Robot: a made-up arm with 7 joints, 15 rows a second.
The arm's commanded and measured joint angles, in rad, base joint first. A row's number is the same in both.
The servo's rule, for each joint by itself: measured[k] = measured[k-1] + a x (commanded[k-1-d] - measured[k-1]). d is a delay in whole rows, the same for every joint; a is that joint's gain. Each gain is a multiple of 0.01, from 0.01 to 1. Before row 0 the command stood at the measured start. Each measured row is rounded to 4 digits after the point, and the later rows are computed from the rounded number. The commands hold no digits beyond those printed.
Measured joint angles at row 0:
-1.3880 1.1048 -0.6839 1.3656 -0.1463 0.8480 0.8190
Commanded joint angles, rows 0 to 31:
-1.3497 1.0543 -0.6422 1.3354 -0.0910 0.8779 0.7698
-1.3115 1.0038 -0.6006 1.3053 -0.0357 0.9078 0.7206
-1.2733 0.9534 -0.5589 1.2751 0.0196 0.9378 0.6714
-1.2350 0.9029 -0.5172 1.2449 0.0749 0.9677 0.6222
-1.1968 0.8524 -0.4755 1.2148 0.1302 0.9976 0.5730
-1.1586 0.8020 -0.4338 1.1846 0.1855 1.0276 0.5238
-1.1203 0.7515 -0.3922 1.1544 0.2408 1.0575 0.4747
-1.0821 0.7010 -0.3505 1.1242 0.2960 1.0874 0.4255
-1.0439 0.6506 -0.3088 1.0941 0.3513 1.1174 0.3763
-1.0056 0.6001 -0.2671 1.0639 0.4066 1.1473 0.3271
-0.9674 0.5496 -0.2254 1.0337 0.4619 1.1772 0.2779
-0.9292 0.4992 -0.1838 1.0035 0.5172 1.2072 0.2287
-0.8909 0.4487 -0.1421 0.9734 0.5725 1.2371 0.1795
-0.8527 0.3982 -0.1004 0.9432 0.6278 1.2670 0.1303
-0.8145 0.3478 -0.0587 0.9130 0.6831 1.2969 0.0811
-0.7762 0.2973 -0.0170 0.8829 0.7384 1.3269 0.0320
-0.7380 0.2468 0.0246 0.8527 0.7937 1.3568 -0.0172
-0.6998 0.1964 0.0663 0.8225 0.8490 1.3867 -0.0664
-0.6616 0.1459 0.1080 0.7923 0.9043 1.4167 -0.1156
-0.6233 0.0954 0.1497 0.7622 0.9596 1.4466 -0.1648
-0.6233 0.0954 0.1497 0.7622 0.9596 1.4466 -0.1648
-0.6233 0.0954 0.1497 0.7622 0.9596 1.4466 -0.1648
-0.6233 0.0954 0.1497 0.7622 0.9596 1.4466 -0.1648
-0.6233 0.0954 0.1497 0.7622 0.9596 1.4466 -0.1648
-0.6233 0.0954 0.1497 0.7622 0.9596 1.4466 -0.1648
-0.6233 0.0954 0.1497 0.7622 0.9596 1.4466 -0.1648
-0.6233 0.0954 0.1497 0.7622 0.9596 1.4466 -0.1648
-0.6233 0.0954 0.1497 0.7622 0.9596 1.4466 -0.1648
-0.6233 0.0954 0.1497 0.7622 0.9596 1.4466 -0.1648
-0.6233 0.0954 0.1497 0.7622 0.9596 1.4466 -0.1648
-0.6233 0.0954 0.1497 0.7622 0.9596 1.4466 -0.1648
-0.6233 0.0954 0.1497 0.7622 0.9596 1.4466 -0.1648
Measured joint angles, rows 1 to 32:
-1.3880 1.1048 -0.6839 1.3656 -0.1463 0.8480 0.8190
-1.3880 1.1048 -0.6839 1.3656 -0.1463 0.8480 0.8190
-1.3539 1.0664 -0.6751 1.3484 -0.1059 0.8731 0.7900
-1.3162 1.0188 -0.6595 1.3238 -0.0547 0.9022 0.7491
-1.2780 0.9691 -0.6384 1.2960 -0.0005 0.9321 0.7033
-1.2397 0.9188 -0.6129 1.2669 0.0545 0.9620 0.6555
-1.2015 0.8683 -0.5840 1.2372 0.1098 0.9919 0.6068
-1.1633 0.8179 -0.5525 1.2072 0.1651 1.0219 0.5578
-1.1250 0.7674 -0.5188 1.1771 0.2204 1.0518 0.5088
-1.0868 0.7169 -0.4835 1.1469 0.2756 1.0817 0.4597
-1.0486 0.6665 -0.4468 1.1168 0.3309 1.1117 0.4105
-1.0103 0.6160 -0.4091 1.0866 0.3862 1.1416 0.3613
-0.9721 0.5655 -0.3705 1.0564 0.4415 1.1715 0.3121
-0.9339 0.5151 -0.3313 1.0262 0.4968 1.2015 0.2629
-0.8956 0.4646 -0.2916 0.9961 0.5521 1.2314 0.2137
-0.8574 0.4141 -0.2514 0.9659 0.6074 1.2613 0.1645
-0.8192 0.3637 -0.2109 0.9357 0.6627 1.2912 0.1153
-0.7809 0.3132 -0.1702 0.9056 0.7180 1.3212 0.0662
-0.7427 0.2627 -0.1293 0.8754 0.7733 1.3511 0.0170
-0.7045 0.2123 -0.0882 0.8452 0.8286 1.3810 -0.0322
-0.6663 0.1618 -0.0470 0.8150 0.8839 1.4110 -0.0814
-0.6280 0.1113 -0.0057 0.7849 0.9392 1.4409 -0.1306
-0.6238 0.0992 0.0269 0.7720 0.9541 1.4457 -0.1508
-0.6234 0.0963 0.0527 0.7664 0.9581 1.4465 -0.1591
-0.6233 0.0956 0.0731 0.7640 0.9592 1.4466 -0.1625
-0.6233 0.0954 0.0892 0.7630 0.9595 1.4466 -0.1639
-0.6233 0.0954 0.1019 0.7625 0.9596 1.4466 -0.1644
-0.6233 0.0954 0.1119 0.7623 0.9596 1.4466 -0.1646
-0.6233 0.0954 0.1198 0.7622 0.9596 1.4466 -0.1647
-0.6233 0.0954 0.1261 0.7622 0.9596 1.4466 -0.1648
-0.6233 0.0954 0.1311 0.7622 0.9596 1.4466 -0.1648
-0.6233 0.0954 0.1350 0.7622 0.9596 1.4466 -0.1648
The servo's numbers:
d 2
a 0.89 0.76 0.21 0.57 0.73 0.84 0.59

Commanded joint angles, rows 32 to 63:
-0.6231 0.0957 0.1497 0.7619 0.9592 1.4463 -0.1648
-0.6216 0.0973 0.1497 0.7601 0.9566 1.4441 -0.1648
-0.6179 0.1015 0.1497 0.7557 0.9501 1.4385 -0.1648
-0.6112 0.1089 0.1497 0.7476 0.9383 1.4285 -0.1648
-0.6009 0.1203 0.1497 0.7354 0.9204 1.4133 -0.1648
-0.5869 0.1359 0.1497 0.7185 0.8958 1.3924 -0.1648
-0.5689 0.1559 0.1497 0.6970 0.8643 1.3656 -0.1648
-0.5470 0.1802 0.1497 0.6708 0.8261 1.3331 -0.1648
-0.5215 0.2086 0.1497 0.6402 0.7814 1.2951 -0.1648
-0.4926 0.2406 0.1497 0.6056 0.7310 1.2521 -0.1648
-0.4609 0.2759 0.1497 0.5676 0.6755 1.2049 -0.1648
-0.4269 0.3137 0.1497 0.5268 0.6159 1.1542 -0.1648
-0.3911 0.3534 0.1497 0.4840 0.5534 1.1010 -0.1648
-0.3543 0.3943 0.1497 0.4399 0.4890 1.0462 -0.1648
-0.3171 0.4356 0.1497 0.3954 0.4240 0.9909 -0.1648
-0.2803 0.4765 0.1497 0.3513 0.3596 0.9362 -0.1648
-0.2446 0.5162 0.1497 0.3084 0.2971 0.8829 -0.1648
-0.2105 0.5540 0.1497 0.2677 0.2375 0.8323 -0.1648
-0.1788 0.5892 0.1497 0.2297 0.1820 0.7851 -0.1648
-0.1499 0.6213 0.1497 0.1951 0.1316 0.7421 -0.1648
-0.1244 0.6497 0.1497 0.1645 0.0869 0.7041 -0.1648
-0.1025 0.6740 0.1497 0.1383 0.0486 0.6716 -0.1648
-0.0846 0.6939 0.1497 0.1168 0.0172 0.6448 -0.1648
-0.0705 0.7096 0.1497 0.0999 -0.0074 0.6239 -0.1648
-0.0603 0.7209 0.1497 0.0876 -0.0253 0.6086 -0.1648
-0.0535 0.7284 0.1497 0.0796 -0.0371 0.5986 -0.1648
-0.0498 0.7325 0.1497 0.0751 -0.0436 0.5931 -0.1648
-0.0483 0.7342 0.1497 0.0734 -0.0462 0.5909 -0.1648
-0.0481 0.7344 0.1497 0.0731 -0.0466 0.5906 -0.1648
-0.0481 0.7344 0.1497 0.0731 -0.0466 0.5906 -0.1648
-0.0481 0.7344 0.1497 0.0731 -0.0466 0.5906 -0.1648
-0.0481 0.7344 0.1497 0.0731 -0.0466 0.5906 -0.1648
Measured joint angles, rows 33 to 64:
-0.6233 0.0954 0.1381 0.7622 0.9596 1.4466 -0.1648
-0.6233 0.0954 0.1405 0.7622 0.9596 1.4466 -0.1648
-0.6231 0.0956 0.1424 0.7620 0.9593 1.4463 -0.1648
-0.6218 0.0969 0.1439 0.7609 0.9573 1.4445 -0.1648
-0.6183 0.1004 0.1451 0.7579 0.9520 1.4395 -0.1648
-0.6120 0.1069 0.1461 0.7520 0.9420 1.4303 -0.1648
-0.6021 0.1171 0.1469 0.7425 0.9262 1.4160 -0.1648
-0.5886 0.1314 0.1475 0.7288 0.9040 1.3962 -0.1648
-0.5711 0.1500 0.1480 0.7107 0.8750 1.3705 -0.1648
-0.5497 0.1730 0.1484 0.6880 0.8393 1.3391 -0.1648
-0.5246 0.2001 0.1487 0.6608 0.7970 1.3021 -0.1648
-0.4961 0.2309 0.1489 0.6293 0.7488 1.2601 -0.1648
-0.4648 0.2651 0.1491 0.5941 0.6953 1.2137 -0.1648
-0.4311 0.3020 0.1492 0.5557 0.6373 1.1637 -0.1648
-0.3955 0.3411 0.1493 0.5148 0.5761 1.1110 -0.1648
-0.3588 0.3815 0.1494 0.4721 0.5125 1.0566 -0.1648
-0.3217 0.4226 0.1495 0.4284 0.4479 1.0014 -0.1648
-0.2849 0.4636 0.1495 0.3845 0.3834 0.9466 -0.1648
-0.2490 0.5036 0.1495 0.3411 0.3204 0.8931 -0.1648
-0.2147 0.5419 0.1495 0.2993 0.2599 0.8420 -0.1648
-0.1827 0.5778 0.1495 0.2596 0.2030 0.7942 -0.1648
-0.1535 0.6109 0.1495 0.2228 0.1509 0.7504 -0.1648
-0.1276 0.6404 0.1495 0.1896 0.1042 0.7115 -0.1648
-0.1053 0.6659 0.1495 0.1604 0.0636 0.6780 -0.1648
-0.0869 0.6872 0.1495 0.1355 0.0297 0.6501 -0.1648
-0.0723 0.7042 0.1495 0.1152 0.0026 0.6281 -0.1648
-0.0616 0.7169 0.1495 0.0995 -0.0178 0.6117 -0.1648
-0.0544 0.7256 0.1495 0.0882 -0.0319 0.6007 -0.1648
-0.0503 0.7308 0.1495 0.0807 -0.0404 0.5943 -0.1648
-0.0485 0.7334 0.1495 0.0765 -0.0446 0.5914 -0.1648
-0.0481 0.7342 0.1495 0.0746 -0.0461 0.5907 -0.1648
-0.0481 0.7344 0.1495 0.0737 -0.0465 0.5906 -0.1648

